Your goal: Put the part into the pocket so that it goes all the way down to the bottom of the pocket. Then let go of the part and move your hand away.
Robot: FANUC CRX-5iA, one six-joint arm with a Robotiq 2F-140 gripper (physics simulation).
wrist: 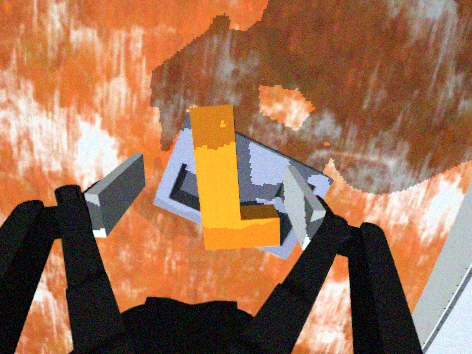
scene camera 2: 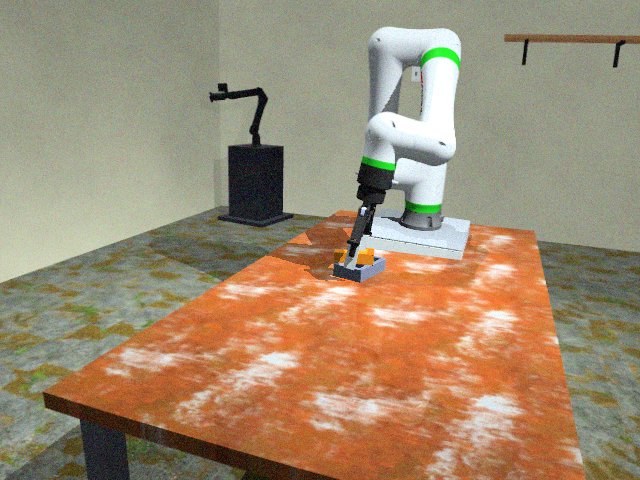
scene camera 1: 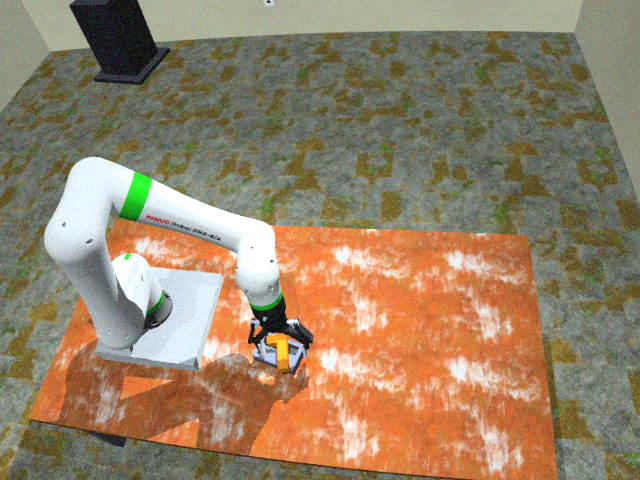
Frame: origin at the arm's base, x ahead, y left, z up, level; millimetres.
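Where they show: gripper, fingertip midpoint: (wrist: 214, 175) (scene camera 2: 353, 262) (scene camera 1: 285, 354); arm's base, link origin: (scene camera 2: 420, 224) (scene camera 1: 151, 308).
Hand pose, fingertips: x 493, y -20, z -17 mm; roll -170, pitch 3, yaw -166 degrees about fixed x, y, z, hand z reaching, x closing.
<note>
Things, the pixels of their top centre, and the offset from my fingertips. Level surfaces: height alone.
- orange L-shaped part, top centre: (wrist: 238, 182) (scene camera 2: 354, 250) (scene camera 1: 277, 351) dx -18, dy -9, dz +29 mm
- grey-blue block with the pocket, top centre: (wrist: 241, 192) (scene camera 2: 360, 260) (scene camera 1: 278, 350) dx -28, dy +7, dz -1 mm
- orange-and-white table, surface height: dz -37 mm
The orange L-shaped part (scene camera 1: 282, 353) (scene camera 2: 366, 256) (wrist: 217, 185) lies across the top of the grey-blue block with the pocket (scene camera 1: 292, 366) (scene camera 2: 370, 271) (wrist: 172, 187). The part is turned relative to the pocket and rests on the rim, with its ends over the block's edges. My gripper (scene camera 1: 283, 353) (scene camera 2: 349, 263) (wrist: 214, 175) is open, with one finger on each side of the part. In the wrist view a gap shows between the left finger and the part, and the right finger is above the block near the part's short leg. Part of the pocket is hidden under the part.
The robot's light grey base plate (scene camera 1: 178, 335) (scene camera 2: 413, 245) (wrist: 445, 290) stands on the orange-and-white table (scene camera 1: 413, 335) (scene camera 2: 361, 361) (wrist: 45, 125), close beside the block. A black pedestal (scene camera 1: 116, 38) (scene camera 2: 255, 180) with a small black arm (scene camera 2: 261, 105) stands on the floor beyond the table.
</note>
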